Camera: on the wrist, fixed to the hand. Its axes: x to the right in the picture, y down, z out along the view.
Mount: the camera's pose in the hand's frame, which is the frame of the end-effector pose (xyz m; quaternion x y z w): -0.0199 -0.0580 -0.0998 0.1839 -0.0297 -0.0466 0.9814
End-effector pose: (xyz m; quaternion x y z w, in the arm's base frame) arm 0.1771 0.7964 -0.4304 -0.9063 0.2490 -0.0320 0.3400
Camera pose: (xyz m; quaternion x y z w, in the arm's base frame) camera 0.1619 0.7833 -0.3150 -0.8395 0.1862 -0.0661 0.5062
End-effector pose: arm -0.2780 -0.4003 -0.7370 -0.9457 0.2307 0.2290 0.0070
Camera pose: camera -0.2253 -0.3517 -0.6444 -0.9307 0.2242 0.2101 0.1983
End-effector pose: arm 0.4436 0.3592 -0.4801 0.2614 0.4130 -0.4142 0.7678
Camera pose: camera 0.3462 0.4116 -0.5187 0.3662 0.3185 -0.5260 0.6984
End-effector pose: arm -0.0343 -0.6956 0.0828 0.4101 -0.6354 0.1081 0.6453
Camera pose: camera 0.0736 -0.6586 0.0563 0.5540 -0.6037 0.1807 0.5440
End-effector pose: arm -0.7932 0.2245 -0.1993 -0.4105 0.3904 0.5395 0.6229
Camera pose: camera -0.7422 0.1197 -0.2113 -0.2905 0.4447 0.4408 0.7235
